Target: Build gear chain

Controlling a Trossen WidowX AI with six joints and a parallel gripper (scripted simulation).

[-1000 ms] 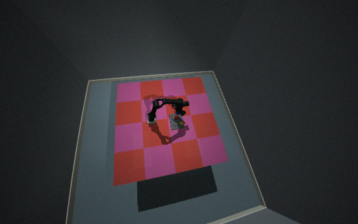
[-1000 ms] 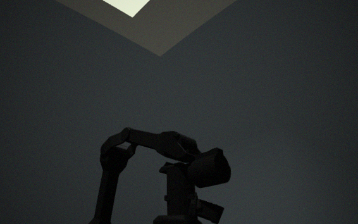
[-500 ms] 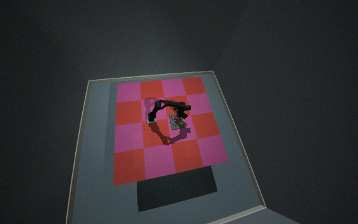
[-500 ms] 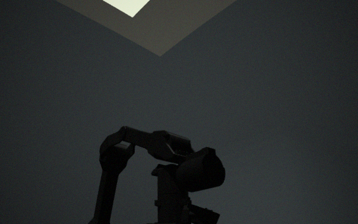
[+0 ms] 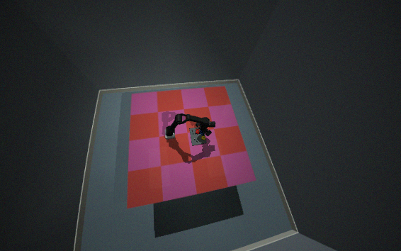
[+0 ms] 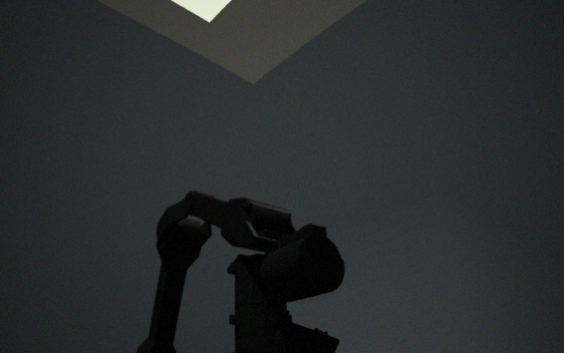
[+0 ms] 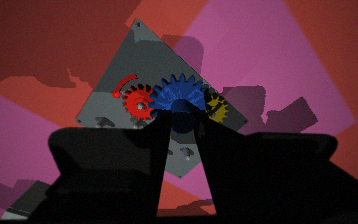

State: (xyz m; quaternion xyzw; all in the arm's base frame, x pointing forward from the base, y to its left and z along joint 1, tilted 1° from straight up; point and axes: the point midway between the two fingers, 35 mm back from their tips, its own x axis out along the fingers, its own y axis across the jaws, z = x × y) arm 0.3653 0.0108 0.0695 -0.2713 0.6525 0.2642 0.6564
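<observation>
The blue gear lies 1 cm below my gripper tip. The rest, counted from my gripper tip: red gear (7 cm below, 5 cm behind, 2 cm to the left); red arrow (8 cm below, 6 cm to the left, 5 cm behind); yellow gear (7 cm below, 5 cm to the right, 2 cm ahead).
</observation>
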